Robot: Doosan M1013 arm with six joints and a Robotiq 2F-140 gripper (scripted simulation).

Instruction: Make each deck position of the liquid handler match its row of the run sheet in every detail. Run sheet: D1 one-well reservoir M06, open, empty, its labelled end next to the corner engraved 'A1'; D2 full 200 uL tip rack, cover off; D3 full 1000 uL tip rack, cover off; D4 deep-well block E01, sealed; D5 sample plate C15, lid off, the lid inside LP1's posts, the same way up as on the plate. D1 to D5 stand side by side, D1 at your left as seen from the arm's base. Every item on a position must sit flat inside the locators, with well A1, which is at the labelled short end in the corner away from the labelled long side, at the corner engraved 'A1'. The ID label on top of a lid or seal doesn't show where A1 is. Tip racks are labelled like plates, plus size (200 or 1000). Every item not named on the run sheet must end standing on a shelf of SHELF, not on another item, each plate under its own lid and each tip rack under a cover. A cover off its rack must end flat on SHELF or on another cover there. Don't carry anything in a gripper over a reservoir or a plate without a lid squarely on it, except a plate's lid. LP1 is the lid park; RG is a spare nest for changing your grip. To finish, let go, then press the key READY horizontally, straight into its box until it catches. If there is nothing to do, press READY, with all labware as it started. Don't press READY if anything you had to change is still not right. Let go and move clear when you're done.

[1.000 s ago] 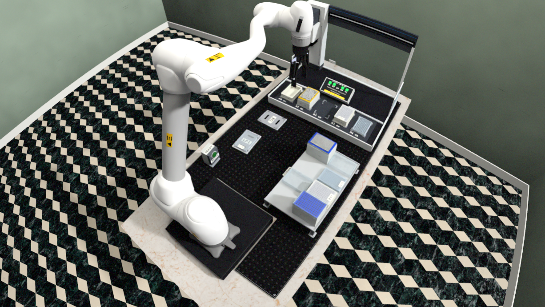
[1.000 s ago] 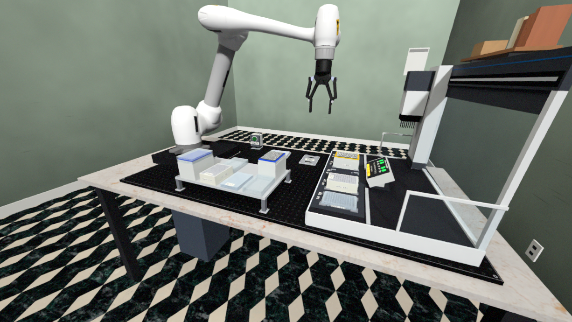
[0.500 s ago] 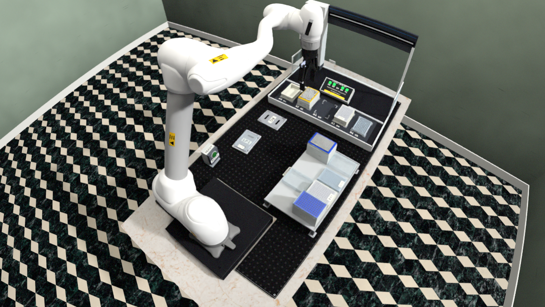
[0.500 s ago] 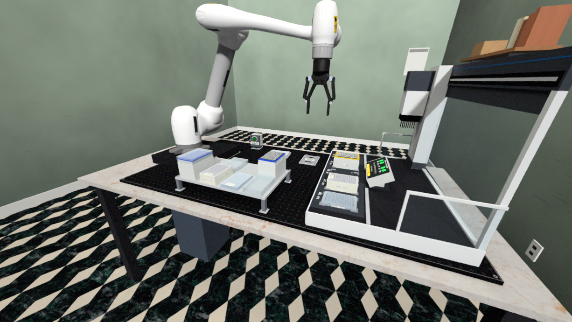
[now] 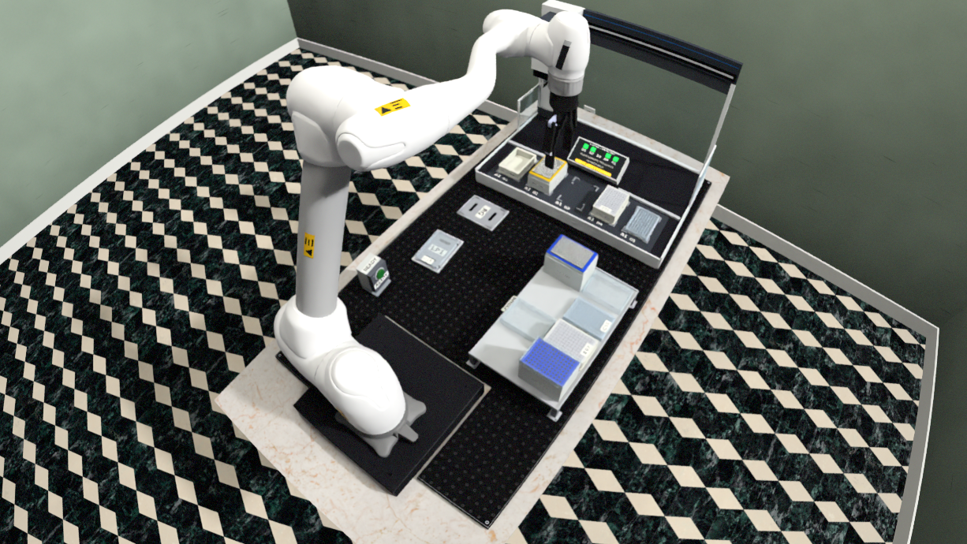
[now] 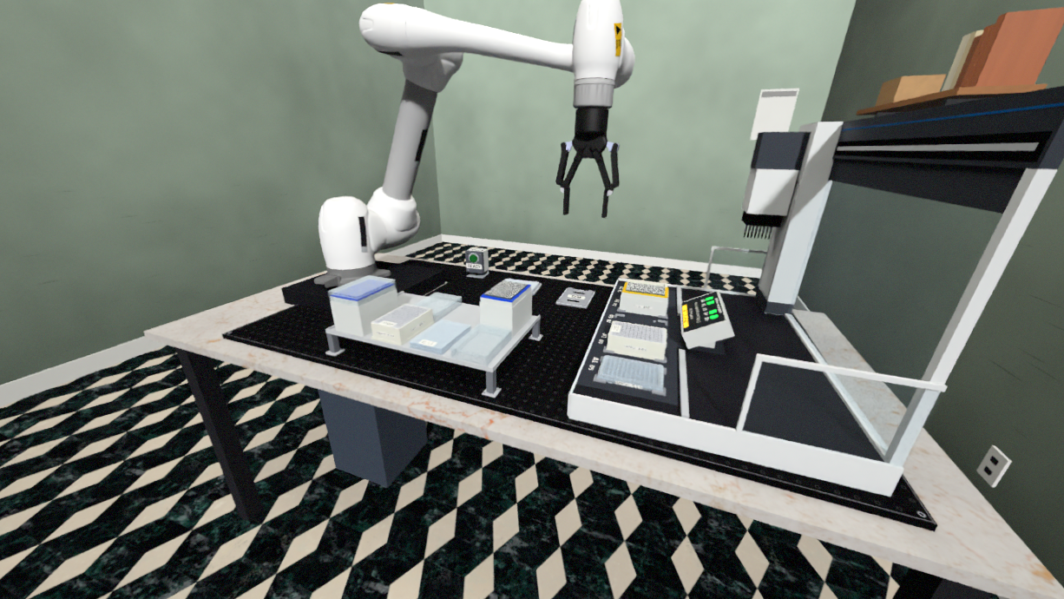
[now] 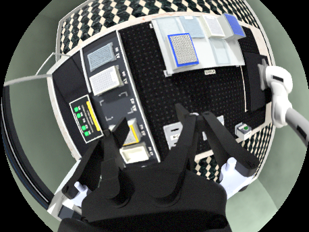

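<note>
Right now the blue-rimmed tip rack is 220 mm below my hand, 160 mm behind it and 140 mm to the right of it. Also, from my hand: white one-well reservoir: 290 mm below, 240 mm to the left, 170 mm ahead; yellow-rimmed tip rack: 260 mm below, 160 mm ahead, 110 mm to the left; grey RG nest: 350 mm below, 230 mm to the left, 60 mm behind.
</note>
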